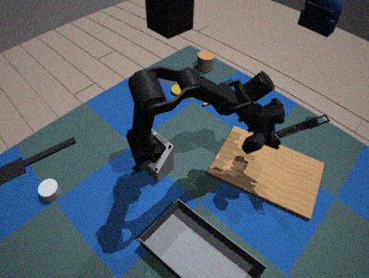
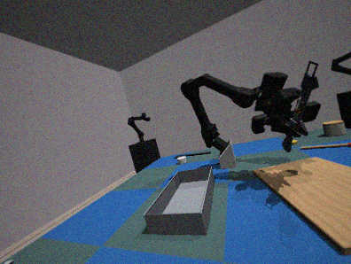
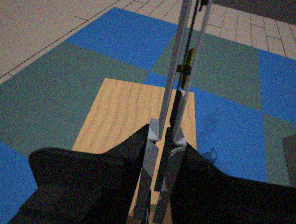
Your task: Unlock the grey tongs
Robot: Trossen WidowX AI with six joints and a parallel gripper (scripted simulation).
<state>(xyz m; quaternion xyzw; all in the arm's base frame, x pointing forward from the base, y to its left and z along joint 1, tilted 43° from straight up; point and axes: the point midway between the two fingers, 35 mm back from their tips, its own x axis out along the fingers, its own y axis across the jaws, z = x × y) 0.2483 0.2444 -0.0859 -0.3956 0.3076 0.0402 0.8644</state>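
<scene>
The wooden board lies 1 cm behind my gripper tip, 2 cm to the left of it and 15 cm below it. Also, from my gripper tip: grey roasting tin: 4 cm ahead, 36 cm to the right, 13 cm below; red-tipped stick: 34 cm behind, 21 cm to the left, 15 cm below; yellow lock slider: 7 cm above.
</scene>
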